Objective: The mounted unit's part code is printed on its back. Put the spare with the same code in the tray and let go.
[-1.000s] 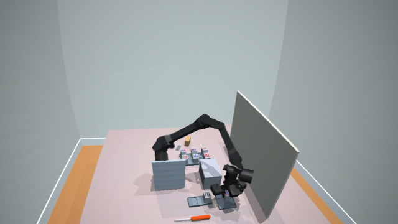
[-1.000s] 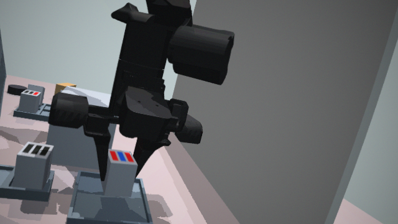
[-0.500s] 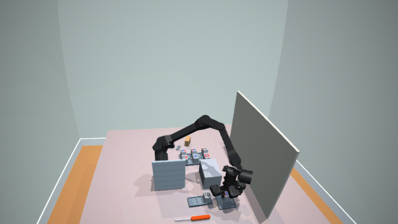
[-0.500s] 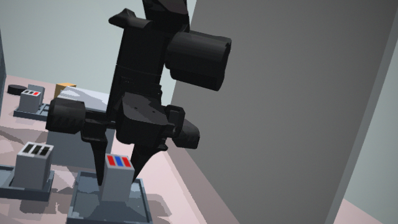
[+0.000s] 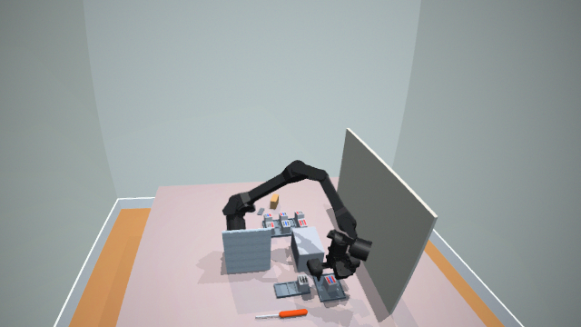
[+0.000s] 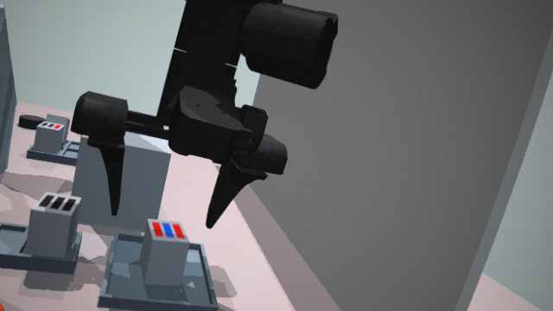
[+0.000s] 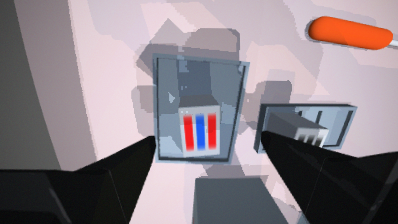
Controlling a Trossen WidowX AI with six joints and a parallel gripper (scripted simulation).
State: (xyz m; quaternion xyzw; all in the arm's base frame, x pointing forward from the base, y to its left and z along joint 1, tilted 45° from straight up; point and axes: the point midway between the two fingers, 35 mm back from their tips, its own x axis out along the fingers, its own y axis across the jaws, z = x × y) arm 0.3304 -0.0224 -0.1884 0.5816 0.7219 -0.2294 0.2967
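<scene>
Right now the grey spare block is 2 cm below my gripper tip and 1 cm ahead of it. Round my gripper tip: grey box (18 cm to the left, 6 cm behind); tray (5 cm below, 1 cm ahead); grey wall panel (19 cm to the left, 18 cm ahead, 17 cm above).
</scene>
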